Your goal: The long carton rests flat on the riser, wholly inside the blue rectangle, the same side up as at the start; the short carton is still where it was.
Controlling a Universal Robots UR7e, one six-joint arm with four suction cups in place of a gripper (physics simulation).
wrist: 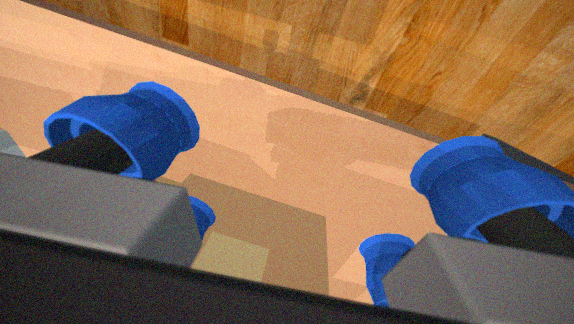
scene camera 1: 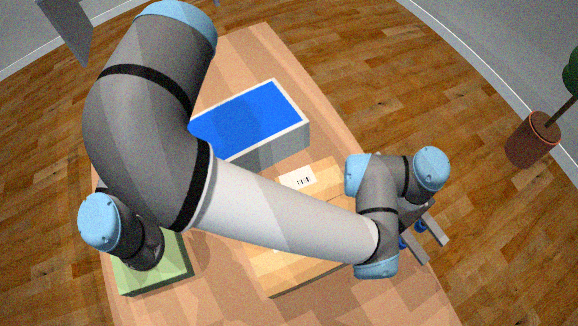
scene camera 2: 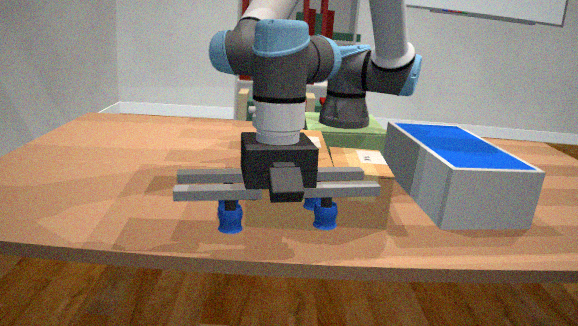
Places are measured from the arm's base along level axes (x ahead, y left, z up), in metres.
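Pixels of known places: hand, tool point: [wrist: 294, 196] [scene camera 2: 275, 216]; arm's base, link origin: [scene camera 1: 141, 244] [scene camera 2: 343, 122].
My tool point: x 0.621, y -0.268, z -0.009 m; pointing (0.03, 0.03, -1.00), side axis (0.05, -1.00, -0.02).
Note:
For each thing: its top centre in the pictures, then the offset to it from my tool point. Level surfaces: height alone.
- short carton, top centre: [scene camera 2: 359, 160] [scene camera 1: 312, 184] dz +0.047, dx -0.145, dy +0.171 m
- grey riser, top centre: [scene camera 2: 456, 143] [scene camera 1: 231, 125] dz +0.064, dx -0.236, dy +0.423 m
- blue rectangle, top centre: [scene camera 2: 456, 143] [scene camera 1: 231, 125] dz +0.064, dx -0.236, dy +0.423 m
- wooden table, surface height: dz -0.056 m
My gripper [scene camera 1: 411, 235] [scene camera 2: 277, 217] [wrist: 300, 175], four blue suction cups under grey bars, is beyond the cartons' end faces, near the table's edge. No carton is on the cups that show. Two tan cartons lie flat, side by side, on the table. The left one in scene camera 2 [scene camera 2: 280, 215] [scene camera 1: 300, 275] [wrist: 300, 250] reaches further back and looks like the long carton. The short carton [scene camera 1: 327, 170] [scene camera 2: 370, 210] lies between it and the riser. The arm hides much of both. The grey riser [scene camera 1: 295, 137] [scene camera 2: 487, 200] bears a blue rectangle [scene camera 1: 260, 105] [scene camera 2: 470, 150]; no carton shows on it.
The wooden table [scene camera 1: 400, 300] [scene camera 2: 90, 200] bears cartons, riser and arm base. The base stands on a green block [scene camera 1: 175, 250] [scene camera 2: 350, 137]. The riser stands beside the short carton. My forearm [scene camera 1: 285, 215] crosses above the cartons. A potted plant [scene camera 1: 530, 142] stands on the floor.

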